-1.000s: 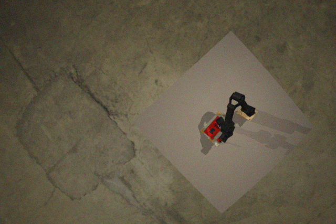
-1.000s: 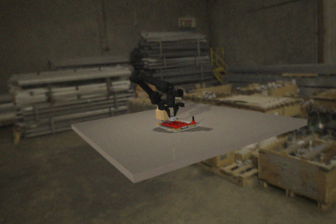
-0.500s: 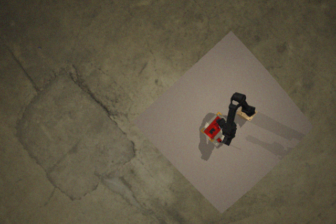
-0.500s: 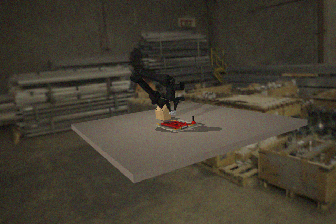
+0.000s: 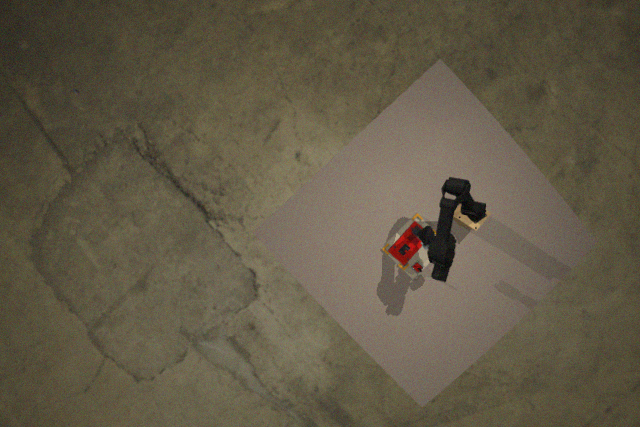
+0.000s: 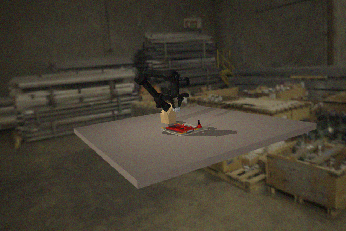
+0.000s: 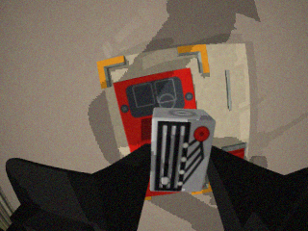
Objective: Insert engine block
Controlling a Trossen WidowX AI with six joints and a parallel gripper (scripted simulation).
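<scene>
The cream base plate lies 50 mm ahead of my gripper tip, 20 mm to the left of it and 140 mm below it. Round my gripper tip: grey engine block (10 mm below).
</scene>
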